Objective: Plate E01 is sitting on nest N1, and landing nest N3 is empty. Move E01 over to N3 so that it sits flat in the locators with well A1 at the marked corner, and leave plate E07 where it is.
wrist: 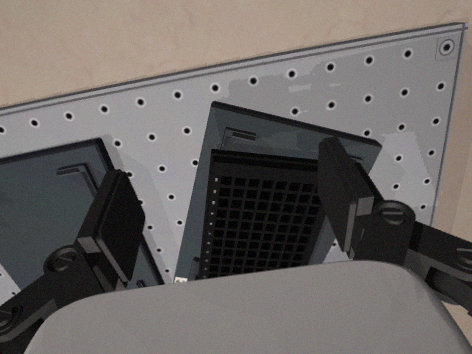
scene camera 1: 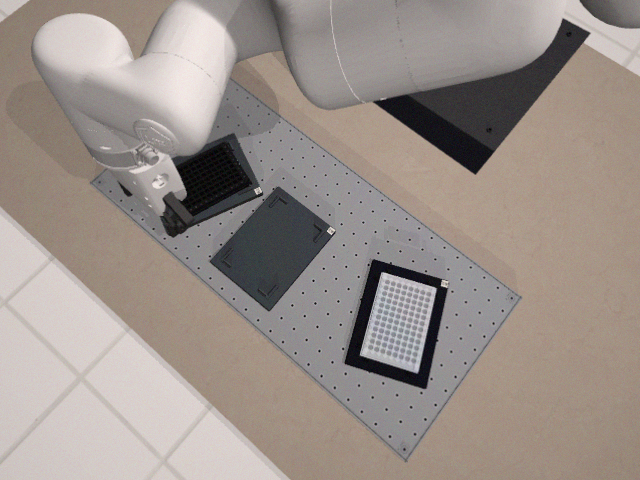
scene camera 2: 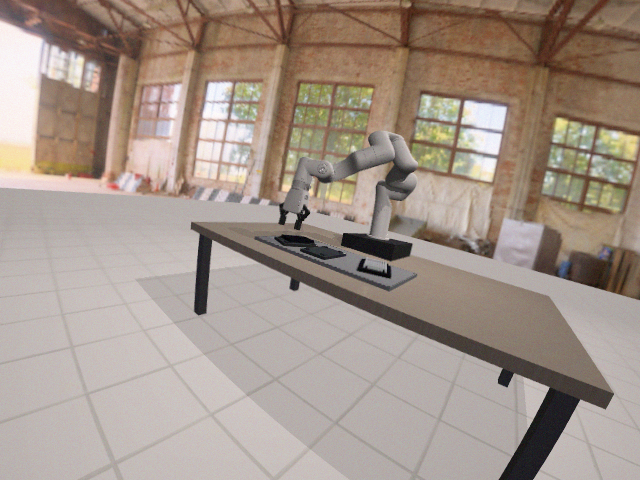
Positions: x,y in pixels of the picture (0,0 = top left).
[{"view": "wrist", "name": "black well plate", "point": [263,212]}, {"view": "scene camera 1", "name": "my gripper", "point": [158,209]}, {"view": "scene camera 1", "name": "black well plate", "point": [214,175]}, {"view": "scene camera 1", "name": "white well plate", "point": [396,332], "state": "on a black nest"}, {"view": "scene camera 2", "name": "my gripper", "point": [288,227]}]
